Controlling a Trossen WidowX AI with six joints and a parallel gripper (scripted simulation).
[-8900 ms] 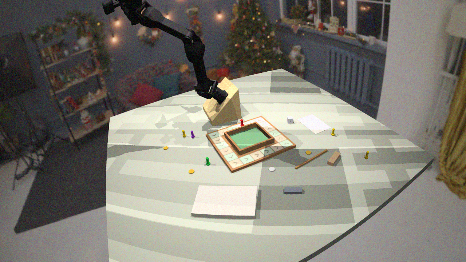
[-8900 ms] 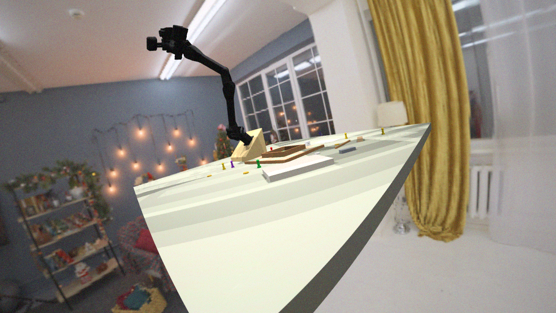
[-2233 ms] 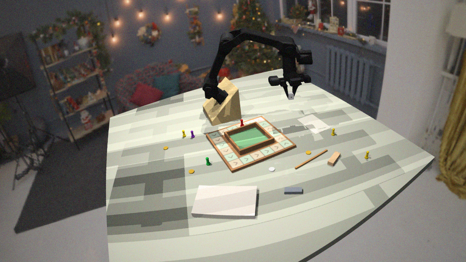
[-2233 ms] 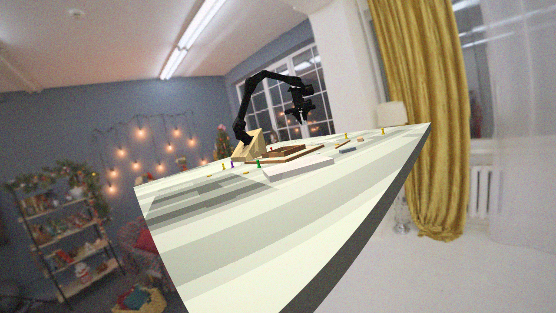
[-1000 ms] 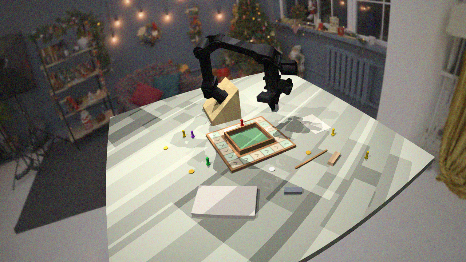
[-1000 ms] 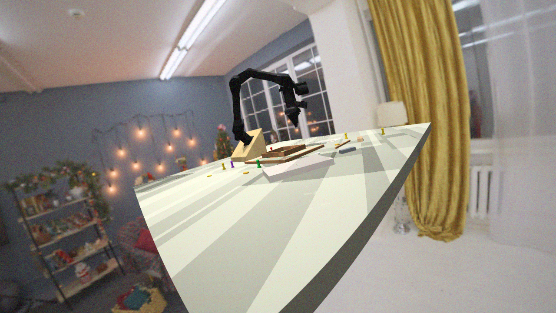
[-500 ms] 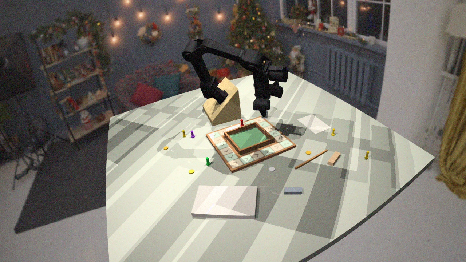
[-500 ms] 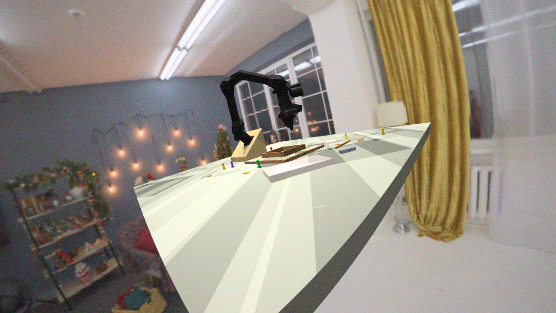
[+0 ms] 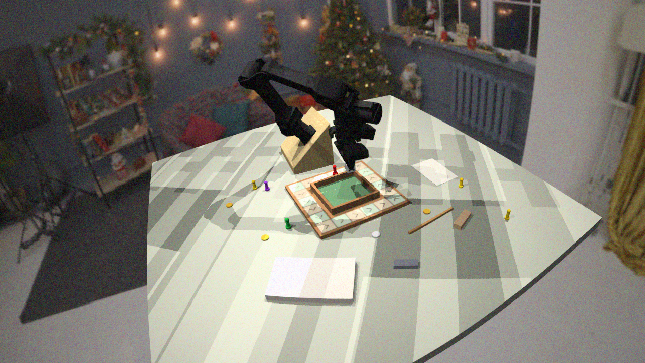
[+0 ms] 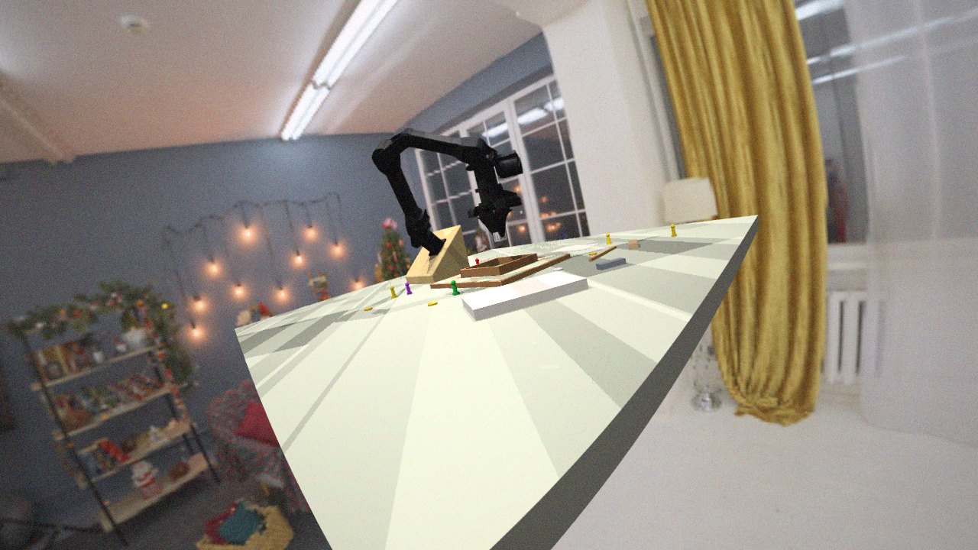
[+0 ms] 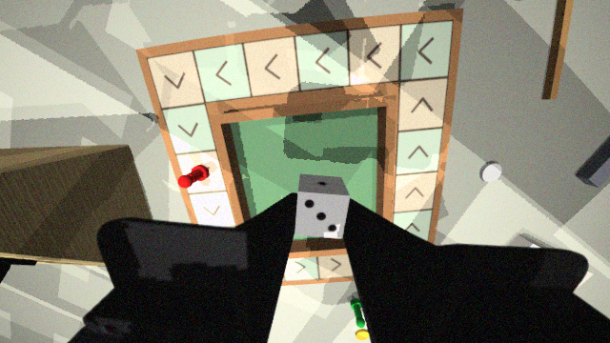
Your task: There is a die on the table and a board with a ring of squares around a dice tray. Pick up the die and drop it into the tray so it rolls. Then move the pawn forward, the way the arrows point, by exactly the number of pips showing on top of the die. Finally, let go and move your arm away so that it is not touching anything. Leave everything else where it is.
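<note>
Right now the red pawn is 120 mm behind my gripper tip, 70 mm below it and 10 mm to the right of it. From my gripper tip the other things lie so: wooden stick 230 mm ahead, 150 mm to the left, 90 mm below; white die right at my gripper tip; green pawn 220 mm to the right, 80 mm below, 60 mm ahead.
</note>
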